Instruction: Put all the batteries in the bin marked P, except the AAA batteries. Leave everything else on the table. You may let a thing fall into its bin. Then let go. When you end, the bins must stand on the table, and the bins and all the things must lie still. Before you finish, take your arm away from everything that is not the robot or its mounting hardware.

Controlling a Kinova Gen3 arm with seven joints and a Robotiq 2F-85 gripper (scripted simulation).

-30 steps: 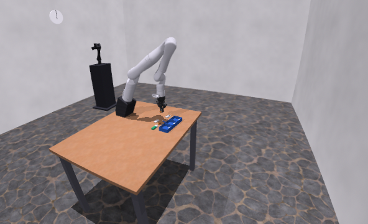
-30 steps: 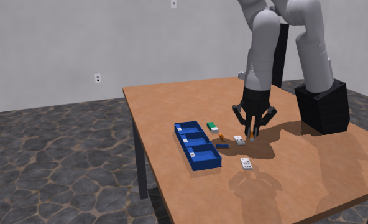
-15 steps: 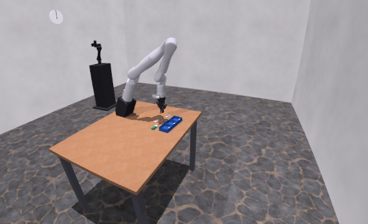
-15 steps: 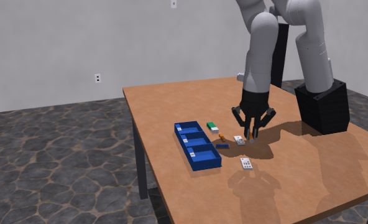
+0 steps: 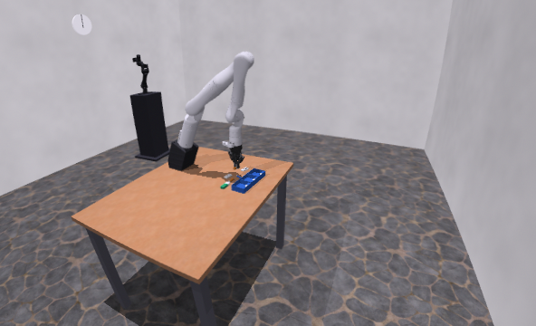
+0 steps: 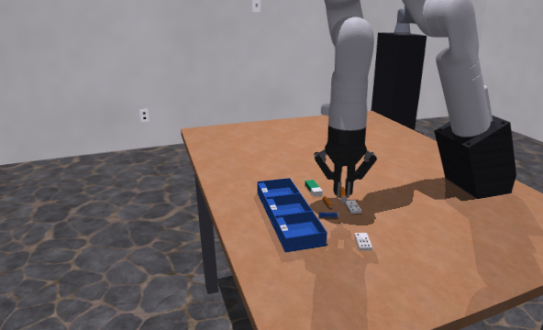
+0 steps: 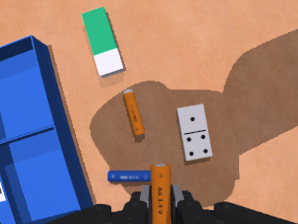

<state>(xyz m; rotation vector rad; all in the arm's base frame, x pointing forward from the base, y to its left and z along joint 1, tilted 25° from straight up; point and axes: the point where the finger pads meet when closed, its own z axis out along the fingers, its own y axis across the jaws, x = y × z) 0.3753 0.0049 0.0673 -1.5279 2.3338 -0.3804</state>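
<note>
My hand is 7 cm above the blue battery, 2 cm short of it and 1 cm to the left of it. The rest, counted from my hand: large orange battery (2 cm below); small orange battery (7 cm to the right, 7 cm below, 1 cm behind); blue three-compartment bin (10 cm ahead, 6 cm below, 5 cm to the right).
</note>
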